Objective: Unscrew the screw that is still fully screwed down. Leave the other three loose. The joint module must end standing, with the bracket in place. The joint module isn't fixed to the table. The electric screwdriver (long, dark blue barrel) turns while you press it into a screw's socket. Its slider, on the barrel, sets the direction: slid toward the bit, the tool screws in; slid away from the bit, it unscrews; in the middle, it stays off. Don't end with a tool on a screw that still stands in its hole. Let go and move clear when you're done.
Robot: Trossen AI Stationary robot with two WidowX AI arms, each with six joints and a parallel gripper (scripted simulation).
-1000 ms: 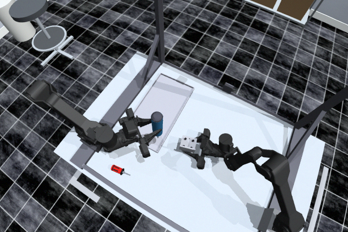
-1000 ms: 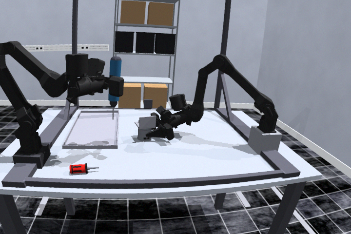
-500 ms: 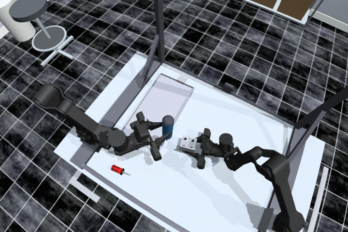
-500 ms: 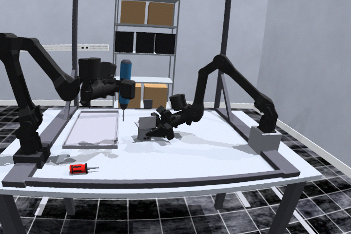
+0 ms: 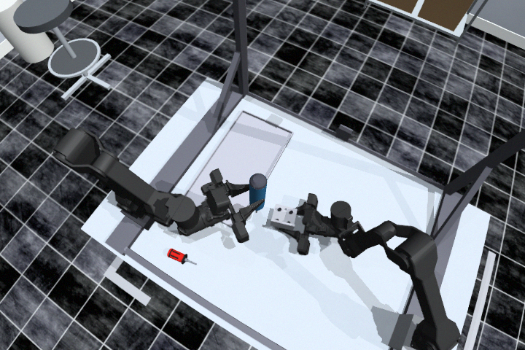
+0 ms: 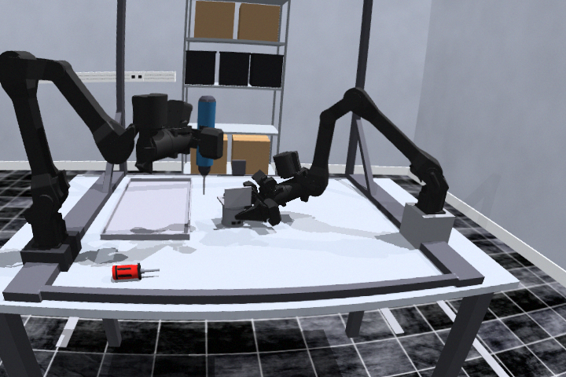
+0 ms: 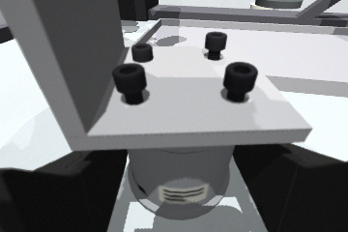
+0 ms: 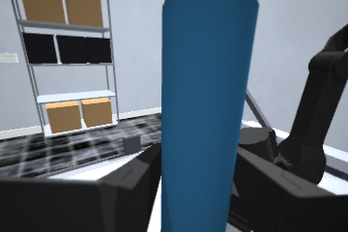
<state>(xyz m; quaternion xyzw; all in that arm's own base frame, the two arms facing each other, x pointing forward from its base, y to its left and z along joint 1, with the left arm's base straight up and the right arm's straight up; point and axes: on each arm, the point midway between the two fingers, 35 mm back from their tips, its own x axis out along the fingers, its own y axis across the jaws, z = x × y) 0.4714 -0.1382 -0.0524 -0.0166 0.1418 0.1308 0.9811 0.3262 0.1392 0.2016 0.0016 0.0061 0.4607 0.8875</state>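
Note:
Right now the electric screwdriver is 40 mm below my right hand, 30 mm behind it and 20 mm to the left of it. The rest, counted from my right hand: bit (130 mm below, 20 mm behind, 10 mm to the left); then joint module (220 mm below, 90 mm to the left, 50 mm behind); then bracket (170 mm below, 90 mm to the left, 50 mm behind).
My left hand is 3 cm to the left of the joint module and 1 cm above it. From my left hand the other things lie so: bit (11 cm to the right, 8 cm above, 4 cm ahead); electric screwdriver (17 cm above, 10 cm to the right, 3 cm ahead); bracket (4 cm above, 3 cm to the right, 1 cm ahead).

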